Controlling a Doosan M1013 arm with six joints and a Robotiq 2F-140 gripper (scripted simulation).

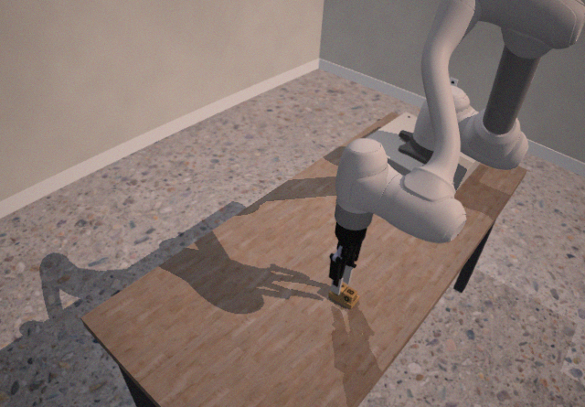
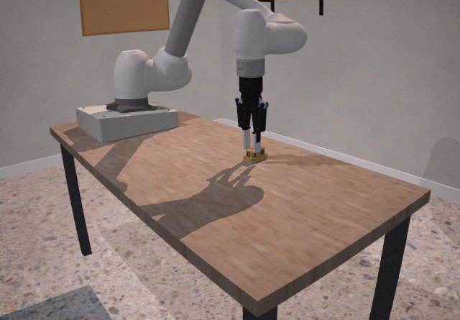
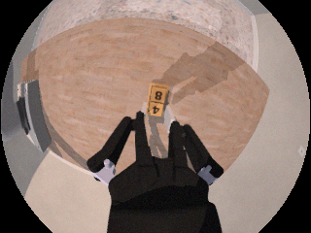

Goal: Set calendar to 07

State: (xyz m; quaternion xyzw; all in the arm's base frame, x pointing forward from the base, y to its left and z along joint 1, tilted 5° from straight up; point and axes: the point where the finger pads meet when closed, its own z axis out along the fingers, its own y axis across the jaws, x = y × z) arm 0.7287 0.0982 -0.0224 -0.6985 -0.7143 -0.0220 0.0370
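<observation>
Now: the tray 6 cm below my hand and 2 cm to the left of it.
</observation>
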